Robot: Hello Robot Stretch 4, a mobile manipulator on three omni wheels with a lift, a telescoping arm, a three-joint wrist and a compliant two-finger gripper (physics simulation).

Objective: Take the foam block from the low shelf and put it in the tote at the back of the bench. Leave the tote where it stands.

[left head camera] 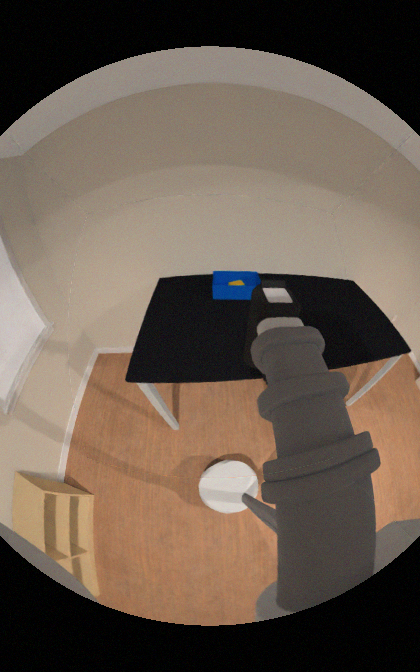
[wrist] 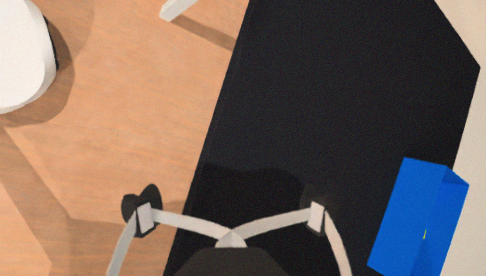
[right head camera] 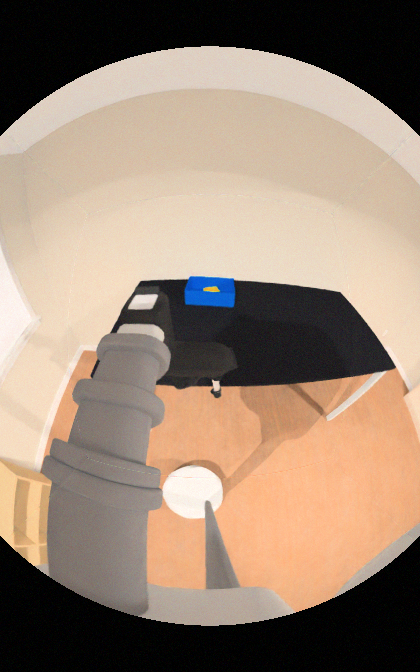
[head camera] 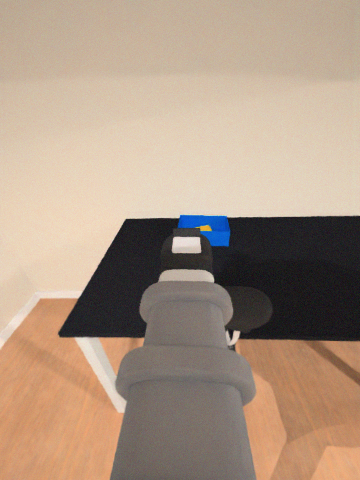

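The yellow foam block lies inside the blue tote. In the wrist view a tiny yellow bit shows at the tote's wall. The tote stands upright at the back of the black bench. My gripper is open and holds nothing. It is apart from the tote, over the bench's front edge, with one finger over the bench and the other over the floor in the wrist view. In the head view my arm hides the tote's near left corner.
A light wood shelf unit stands on the floor at the left. A white round object is on the floor in front of the bench. White legs carry the bench. A beige wall is behind it.
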